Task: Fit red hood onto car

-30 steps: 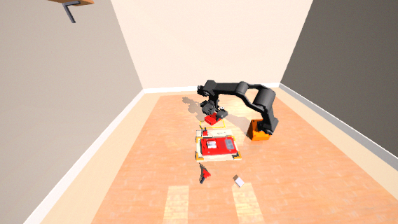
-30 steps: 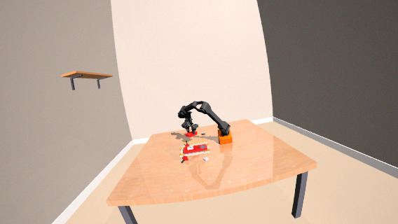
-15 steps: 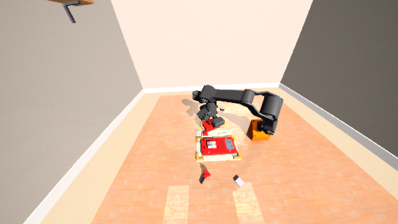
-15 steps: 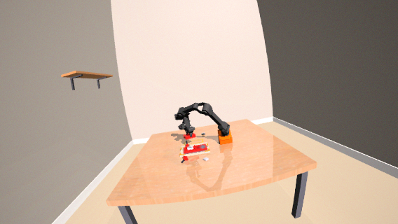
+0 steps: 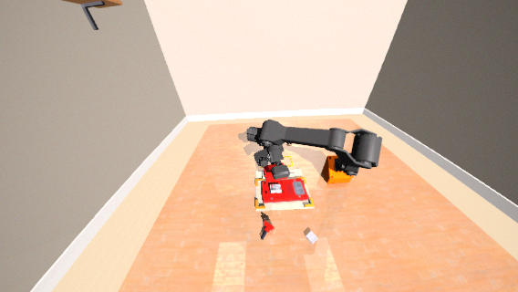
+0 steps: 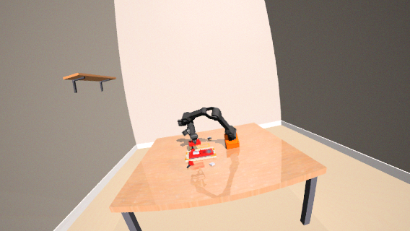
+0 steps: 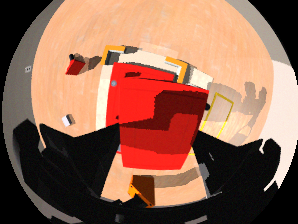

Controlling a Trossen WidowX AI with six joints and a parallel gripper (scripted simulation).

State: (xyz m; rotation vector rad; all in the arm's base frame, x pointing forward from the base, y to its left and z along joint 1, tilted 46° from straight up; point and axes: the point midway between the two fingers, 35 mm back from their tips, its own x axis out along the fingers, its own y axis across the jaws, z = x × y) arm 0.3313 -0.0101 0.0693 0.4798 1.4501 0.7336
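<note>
Now: the cream jig 100 mm below my gripper tip, 30 mm behind it and 20 mm to the left of it. Also, from my gripper tip: white block: 230 mm to the left, 110 mm behind, 100 mm below; then red hood: 10 mm above.
</note>
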